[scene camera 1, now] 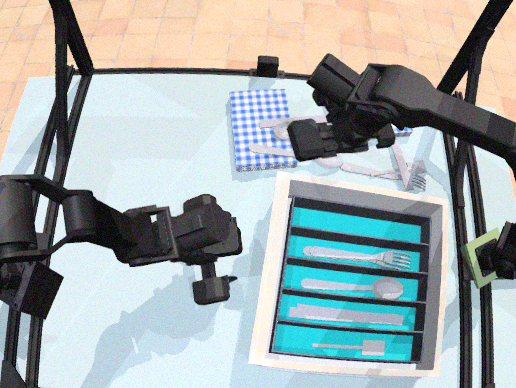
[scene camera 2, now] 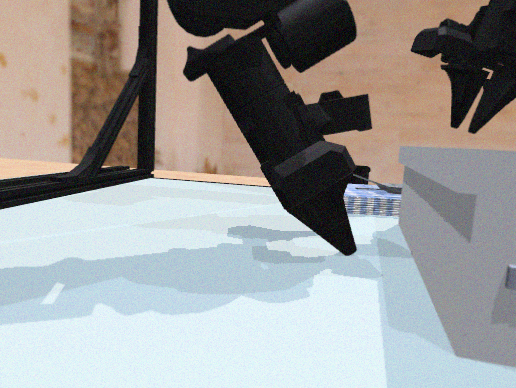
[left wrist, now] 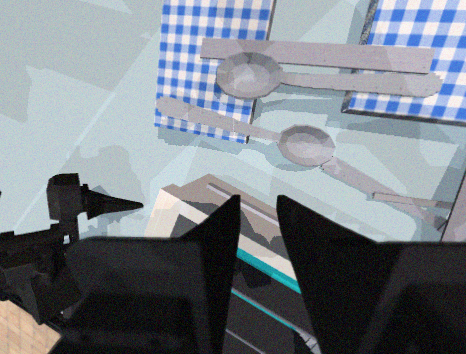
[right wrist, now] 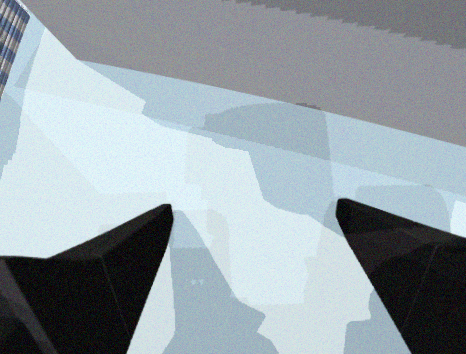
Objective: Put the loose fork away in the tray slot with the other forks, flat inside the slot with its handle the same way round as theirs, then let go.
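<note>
The loose fork [scene camera 1: 419, 183] lies beyond the tray's far wall at the upper right in scene camera 1, its tines pointing to the lower right; other cutlery crosses it, so its handle is hard to trace. The other forks [scene camera 1: 350, 254] lie in the second slot from the top of the tray [scene camera 1: 268, 280] [scene camera 2: 450, 280], tines to the right. My left gripper [scene camera 2: 464, 128] [left wrist: 258, 201] is partly open and empty, raised above the cutlery beyond the tray. My right gripper [right wrist: 254, 209] is open and empty, low over the table to the left of the tray.
Blue checked napkins [scene camera 1: 250, 110] [left wrist: 215, 22] bear loose cutlery. A knife [left wrist: 320, 54] and a spoon [left wrist: 248, 75] bridge the two napkins. Another spoon [left wrist: 306, 145] lies nearer the tray, with more pieces to its right. The tray's lower slots hold a spoon [scene camera 1: 387, 288], knives [scene camera 1: 345, 315] and a small utensil [scene camera 1: 373, 347].
</note>
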